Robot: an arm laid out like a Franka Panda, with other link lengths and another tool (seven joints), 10 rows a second.
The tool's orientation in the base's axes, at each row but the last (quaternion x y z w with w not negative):
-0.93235 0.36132 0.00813 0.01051
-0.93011 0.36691 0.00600 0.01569
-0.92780 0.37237 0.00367 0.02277
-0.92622 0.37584 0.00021 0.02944
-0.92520 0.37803 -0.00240 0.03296
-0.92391 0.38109 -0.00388 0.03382
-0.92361 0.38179 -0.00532 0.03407
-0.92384 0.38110 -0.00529 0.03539
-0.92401 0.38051 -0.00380 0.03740
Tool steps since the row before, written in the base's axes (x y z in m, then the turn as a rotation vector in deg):
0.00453 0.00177 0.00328 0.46 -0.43 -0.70
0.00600 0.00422 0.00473 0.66 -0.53 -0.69
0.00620 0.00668 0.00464 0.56 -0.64 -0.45
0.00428 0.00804 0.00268 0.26 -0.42 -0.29
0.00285 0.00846 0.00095 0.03 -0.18 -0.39
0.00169 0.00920 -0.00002 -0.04 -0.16 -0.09
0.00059 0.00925 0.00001 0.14 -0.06 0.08
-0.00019 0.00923 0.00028 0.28 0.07 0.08
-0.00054 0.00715 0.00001 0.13 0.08 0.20
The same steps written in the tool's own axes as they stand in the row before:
0.00208 -0.00441 -0.00327 0.65 0.02 0.69
0.00140 -0.00730 -0.00458 0.86 -0.05 0.67
-0.00024 -0.00929 -0.00427 0.86 0.09 0.43
-0.00259 -0.00888 -0.00214 0.49 0.14 0.27
-0.00390 -0.00808 -0.00036 0.16 0.13 0.38
-0.00528 -0.00770 0.00062 0.09 0.15 0.08
-0.00611 -0.00695 0.00056 0.14 -0.06 -0.08
-0.00664 -0.00641 0.00028 0.15 -0.25 -0.07
-0.00541 -0.00468 0.00044 0.03 -0.16 -0.19

